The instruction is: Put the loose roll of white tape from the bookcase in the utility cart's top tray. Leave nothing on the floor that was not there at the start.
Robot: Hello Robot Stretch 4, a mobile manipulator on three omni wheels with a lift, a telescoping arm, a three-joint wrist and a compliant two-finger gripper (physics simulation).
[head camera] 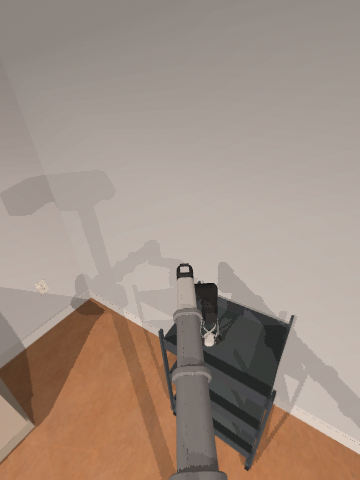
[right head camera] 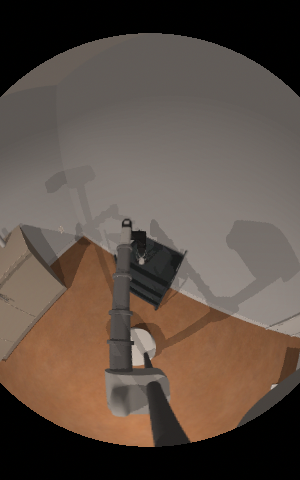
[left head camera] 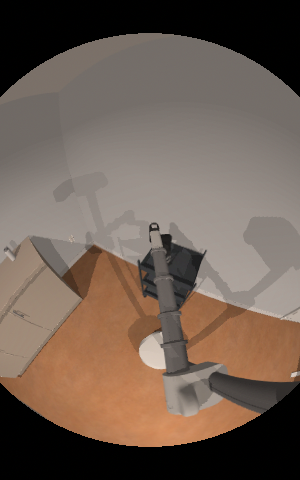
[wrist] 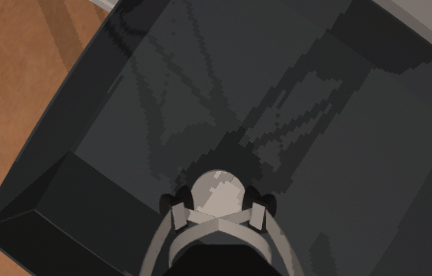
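Where they show: gripper, fingertip midpoint: (head camera: 209, 342) (right head camera: 141, 262) (wrist: 217, 201); robot's base, origin of the base link: (right head camera: 135, 345) (left head camera: 159, 349).
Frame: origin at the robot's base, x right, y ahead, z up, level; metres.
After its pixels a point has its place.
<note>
The white tape roll (head camera: 209, 340) @(y 0.672, x 0.088, z 0.663 m) (right head camera: 142, 260) @(y 0.678, x 0.099, z 0.662 m) (wrist: 218, 187) @(y 0.696, x 0.088, z 0.661 m) is held between the two fingertips of my gripper (wrist: 217, 201) @(y 0.678, x 0.087, z 0.636 m), which is shut on it. The gripper points down inside the outline of the dark utility cart's top tray (head camera: 255, 340) @(y 0.677, x 0.290, z 0.636 m) (right head camera: 169, 259) @(y 0.699, x 0.327, z 0.636 m) (wrist: 350, 150) @(y 0.726, x 0.223, z 0.636 m). In the wrist view, the roll's shadow lies close beside it on the tray floor. The roll is low over that floor; whether it touches is hidden. The cart (left head camera: 199, 267) is partly covered by my arm in the left head view.
The cart stands near the wall, with lower shelves under the tray. A beige cabinet (left head camera: 30, 312) @(y 0.219, x -1.172, z 0.581 m) (right head camera: 25, 295) @(y 0.292, x -1.119, z 0.494 m) stands at the left. A white round object (left head camera: 151, 351) @(y -0.003, x -0.084, z 0.187 m) (right head camera: 143, 346) @(y 0.000, x 0.087, z 0.187 m) is at floor level in front of the cart. A wall corner is behind left.
</note>
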